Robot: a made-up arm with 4 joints.
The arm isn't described. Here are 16 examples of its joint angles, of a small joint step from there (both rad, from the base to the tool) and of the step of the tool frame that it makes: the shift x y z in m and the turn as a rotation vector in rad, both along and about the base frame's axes.
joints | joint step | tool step
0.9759 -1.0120 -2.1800 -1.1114 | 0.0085 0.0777 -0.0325 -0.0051 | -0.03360 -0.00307 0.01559 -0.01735 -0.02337 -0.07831
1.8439 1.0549 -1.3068 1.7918 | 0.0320 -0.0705 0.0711 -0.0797 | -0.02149 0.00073 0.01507 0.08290 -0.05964 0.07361
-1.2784 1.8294 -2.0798 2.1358 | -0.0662 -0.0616 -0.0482 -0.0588 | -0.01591 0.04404 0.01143 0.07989 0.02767 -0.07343
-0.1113 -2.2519 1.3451 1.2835 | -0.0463 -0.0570 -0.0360 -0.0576 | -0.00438 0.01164 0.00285 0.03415 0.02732 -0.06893
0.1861 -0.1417 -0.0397 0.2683 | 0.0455 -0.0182 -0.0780 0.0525 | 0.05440 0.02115 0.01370 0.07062 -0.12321 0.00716
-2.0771 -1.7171 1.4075 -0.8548 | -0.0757 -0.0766 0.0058 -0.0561 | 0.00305 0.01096 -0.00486 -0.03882 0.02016 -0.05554
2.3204 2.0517 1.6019 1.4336 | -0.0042 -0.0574 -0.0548 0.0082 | -0.00846 0.00925 -0.01336 -0.07777 0.02077 0.00611
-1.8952 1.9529 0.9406 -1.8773 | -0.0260 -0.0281 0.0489 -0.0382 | -0.00271 0.00738 -0.00915 -0.05581 0.03770 0.01286
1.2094 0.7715 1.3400 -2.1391 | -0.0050 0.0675 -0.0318 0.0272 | 0.00552 0.01088 -0.00847 -0.02600 -0.03606 -0.05521
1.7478 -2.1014 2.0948 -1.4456 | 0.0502 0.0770 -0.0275 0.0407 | -0.01135 -0.02661 -0.00176 0.02675 -0.00585 -0.09339
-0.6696 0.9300 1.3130 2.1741 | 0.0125 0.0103 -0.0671 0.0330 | 0.00111 -0.01084 -0.01244 0.02105 -0.07777 0.02825
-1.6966 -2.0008 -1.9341 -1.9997 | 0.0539 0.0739 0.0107 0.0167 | 0.01027 -0.01119 -0.01165 0.01175 -0.07242 0.07899
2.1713 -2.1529 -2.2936 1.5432 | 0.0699 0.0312 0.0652 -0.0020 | -0.03970 0.02124 -0.02983 -0.02720 -0.10357 -0.05724
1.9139 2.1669 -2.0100 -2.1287 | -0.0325 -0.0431 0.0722 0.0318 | -0.01253 0.00257 -0.00216 0.06263 0.01781 0.05354
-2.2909 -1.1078 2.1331 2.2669 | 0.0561 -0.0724 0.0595 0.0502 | -0.01081 -0.03556 0.02238 0.00012 0.00647 -0.05769
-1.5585 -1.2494 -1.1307 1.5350 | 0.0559 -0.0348 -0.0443 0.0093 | 0.02396 -0.02621 0.01713 -0.03815 -0.07726 -0.04015
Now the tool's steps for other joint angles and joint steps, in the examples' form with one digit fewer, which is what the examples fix.
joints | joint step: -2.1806 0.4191 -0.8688 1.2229 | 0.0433 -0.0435 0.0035 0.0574
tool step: 0.0253 0.0222 -0.0139 -0.0123 -0.0231 -0.0887
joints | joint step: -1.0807 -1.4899 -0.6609 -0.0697 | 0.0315 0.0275 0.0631 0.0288
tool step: -0.0078 0.0189 0.0294 0.0543 -0.0424 0.0349
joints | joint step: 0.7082 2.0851 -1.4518 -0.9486 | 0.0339 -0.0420 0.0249 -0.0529
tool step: -0.0333 -0.0071 0.0052 0.0243 -0.0919 0.0254
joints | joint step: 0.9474 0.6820 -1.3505 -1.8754 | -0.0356 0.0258 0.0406 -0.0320
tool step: 0.0026 0.0078 -0.0076 0.0200 0.0469 -0.0566
